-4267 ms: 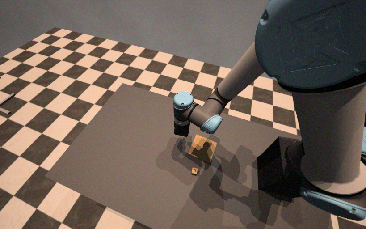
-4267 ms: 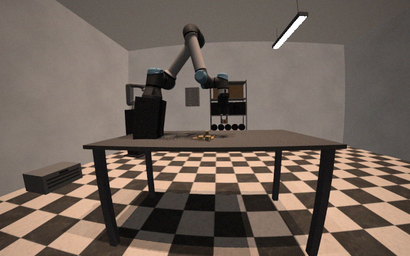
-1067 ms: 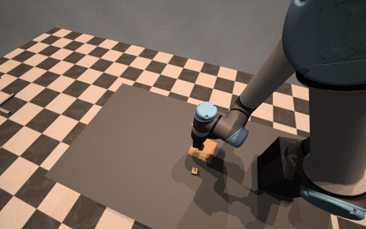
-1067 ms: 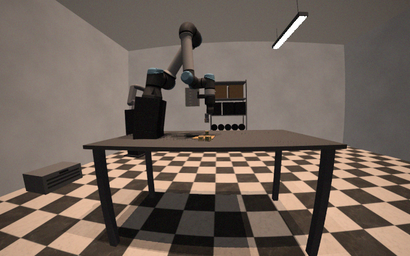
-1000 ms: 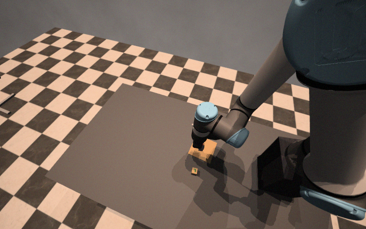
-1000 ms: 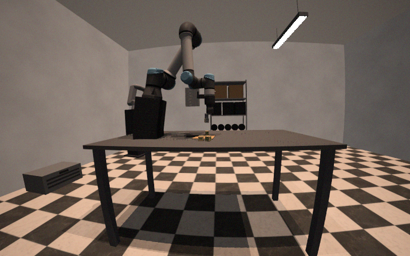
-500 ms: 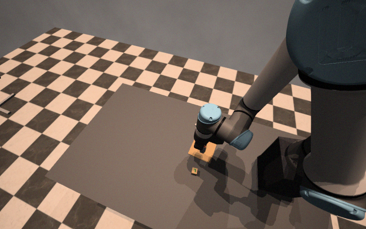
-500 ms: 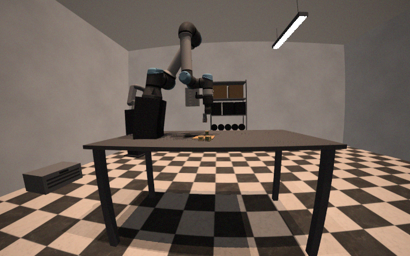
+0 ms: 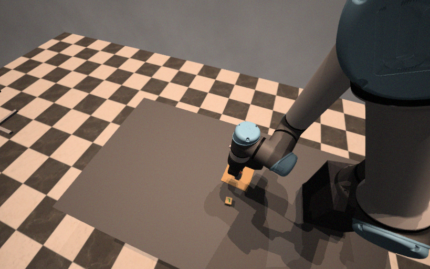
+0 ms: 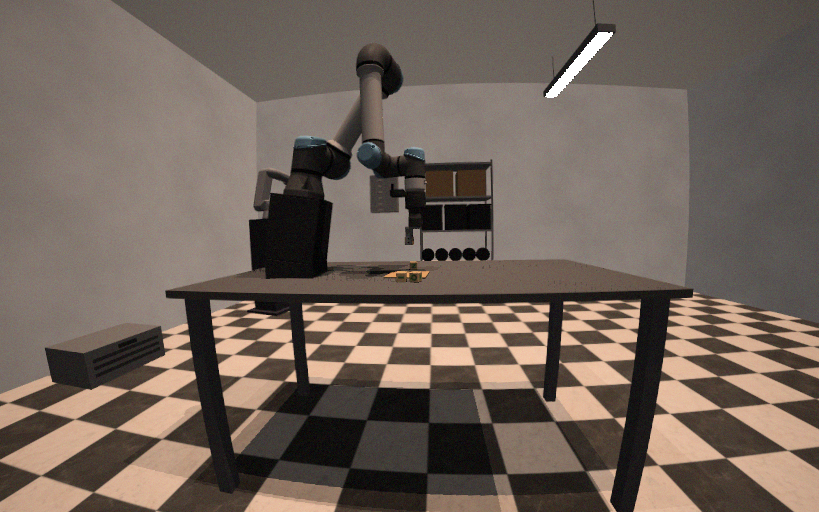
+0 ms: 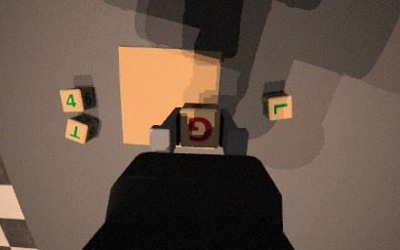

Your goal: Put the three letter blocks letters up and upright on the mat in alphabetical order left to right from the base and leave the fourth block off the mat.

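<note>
My gripper is now 1 cm short of the orange mat, 5 cm to the left of it and 12 cm above it.
</note>
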